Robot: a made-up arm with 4 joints.
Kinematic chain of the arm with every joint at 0, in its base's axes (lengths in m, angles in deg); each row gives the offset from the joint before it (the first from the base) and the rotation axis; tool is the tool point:
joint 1: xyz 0 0 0.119 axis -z
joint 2: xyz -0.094 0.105 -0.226 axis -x
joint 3: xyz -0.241 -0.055 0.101 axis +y
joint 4: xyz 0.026 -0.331 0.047 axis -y
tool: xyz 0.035 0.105 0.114
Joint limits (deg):
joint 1: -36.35..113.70
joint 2: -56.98..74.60
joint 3: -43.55..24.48
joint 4: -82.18..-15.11
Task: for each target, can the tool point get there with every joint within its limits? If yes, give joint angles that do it. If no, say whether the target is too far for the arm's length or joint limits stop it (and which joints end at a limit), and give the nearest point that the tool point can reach.
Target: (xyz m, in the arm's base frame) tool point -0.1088 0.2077 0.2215
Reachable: yes | joints 29.19 62.63 -5.44 -68.01
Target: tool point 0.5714 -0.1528 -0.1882
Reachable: no: joint limits stop it (at a limit: joint 1, joint 2, joint 4) | nearest point 0.3347 0.1084 0.2280 | short by 0.545 m
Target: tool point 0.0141 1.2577 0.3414
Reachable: no: too far | nearest point 0.0053 0.4720 0.2356 | short by 0.793 m
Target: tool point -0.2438 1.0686 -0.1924
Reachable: no: too far | nearest point -0.1088 0.4541 -0.1506 | short by 0.631 m
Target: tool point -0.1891 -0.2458 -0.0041
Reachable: yes | joints -6.96 -17.23 -23.28 -76.42
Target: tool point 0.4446 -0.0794 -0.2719
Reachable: no: joint limits stop it (at a limit: joint 1, joint 3) | nearest point -0.0259 -0.2580 -0.2204 | short by 0.506 m
